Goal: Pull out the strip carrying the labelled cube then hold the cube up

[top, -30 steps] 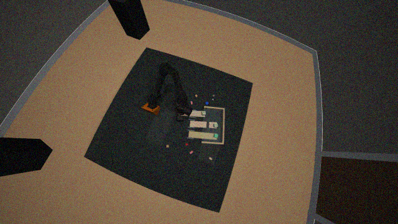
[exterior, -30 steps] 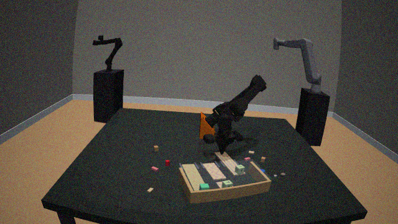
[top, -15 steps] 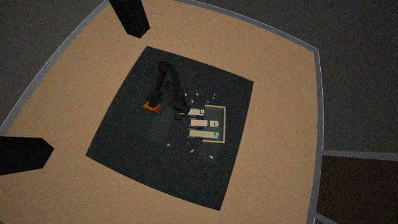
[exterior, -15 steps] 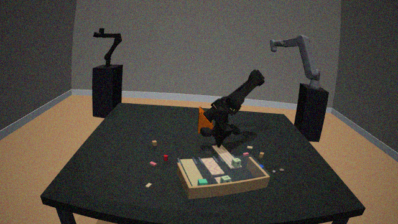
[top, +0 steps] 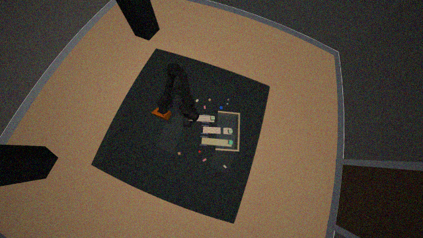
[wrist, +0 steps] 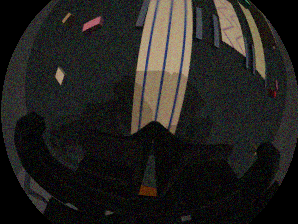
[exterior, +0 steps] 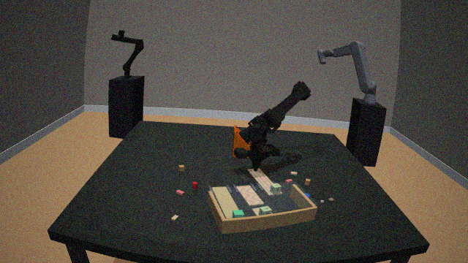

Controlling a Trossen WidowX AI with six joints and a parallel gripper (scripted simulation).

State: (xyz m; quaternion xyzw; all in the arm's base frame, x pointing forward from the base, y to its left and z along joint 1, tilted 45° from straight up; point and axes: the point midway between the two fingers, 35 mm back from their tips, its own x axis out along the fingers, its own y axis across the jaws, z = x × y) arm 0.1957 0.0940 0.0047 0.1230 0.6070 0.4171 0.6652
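The zigzag strip lies 22 cm ahead of my gripper tip and 1 cm to the right of it. Also, from my gripper tip: red cylinder 22 cm to the right, 21 cm ahead, 1 cm above.
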